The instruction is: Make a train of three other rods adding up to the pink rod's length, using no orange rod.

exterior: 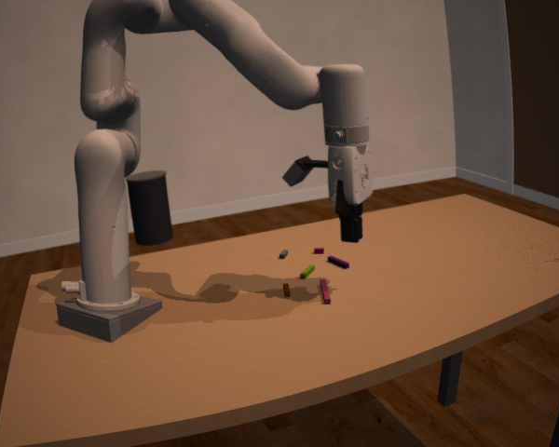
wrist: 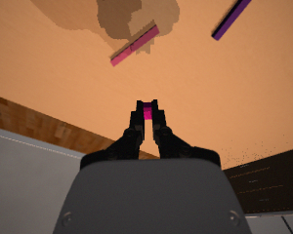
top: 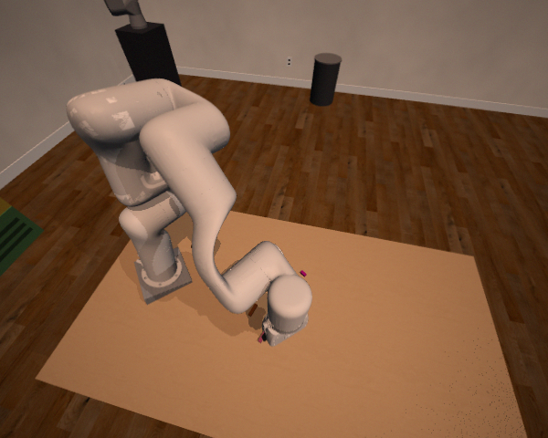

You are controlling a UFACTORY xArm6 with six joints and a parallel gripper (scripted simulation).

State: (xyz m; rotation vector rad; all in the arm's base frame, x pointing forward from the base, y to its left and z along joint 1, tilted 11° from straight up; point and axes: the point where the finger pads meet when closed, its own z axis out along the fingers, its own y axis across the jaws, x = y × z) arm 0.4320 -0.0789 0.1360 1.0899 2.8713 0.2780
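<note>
Now: hand 5 cm past the pink rod, 2 cm to the right of it and 12 cm above it. Also, from my hand: purple rod: 2 cm ahead, 14 cm to the left, 12 cm below; then orange rod: 11 cm behind, 5 cm to the left, 12 cm below; then lime rod: 5 cm behind, 12 cm to the left, 12 cm below.
</note>
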